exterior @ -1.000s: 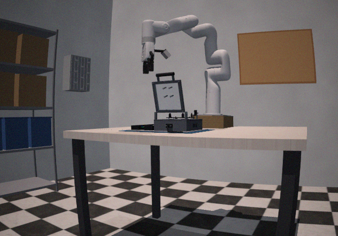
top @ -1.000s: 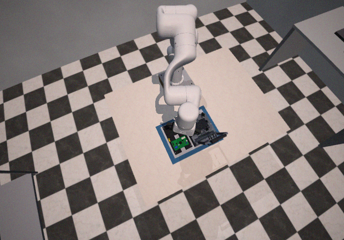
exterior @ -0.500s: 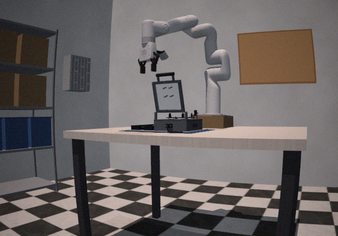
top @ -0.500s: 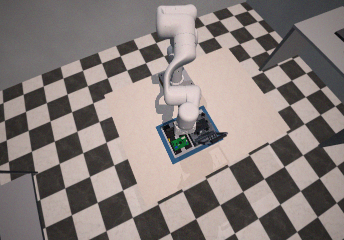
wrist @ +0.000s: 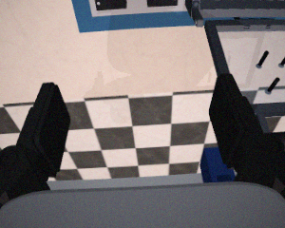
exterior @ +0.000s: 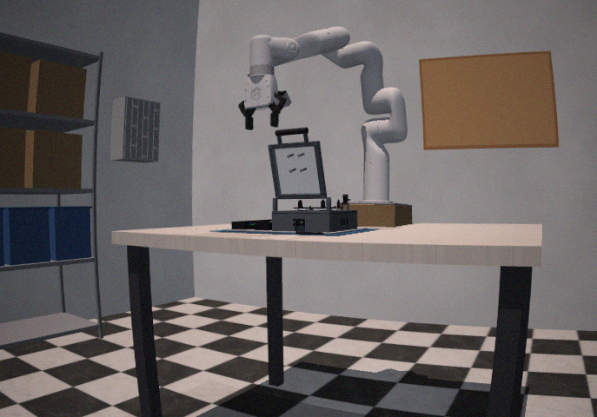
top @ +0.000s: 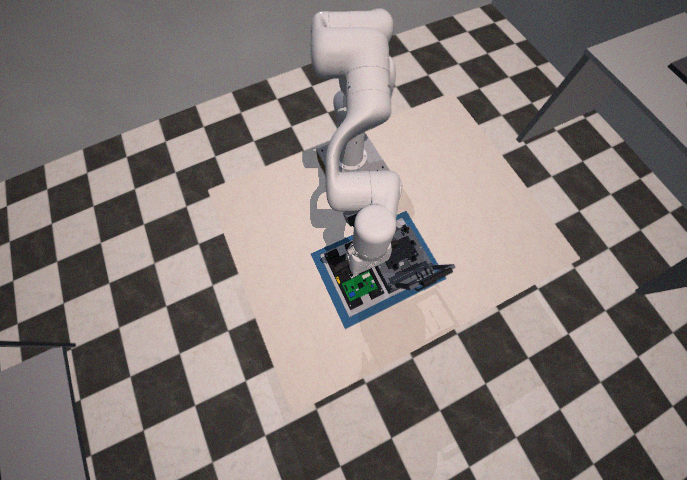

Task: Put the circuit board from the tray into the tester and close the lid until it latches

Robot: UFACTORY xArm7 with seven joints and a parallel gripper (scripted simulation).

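Now: hand 29 cm above the green circuit board. Round my hand: tester lid (16 cm to the left, 13 cm below, 10 cm ahead); latch hook (24 cm to the left, 23 cm below, 7 cm behind).
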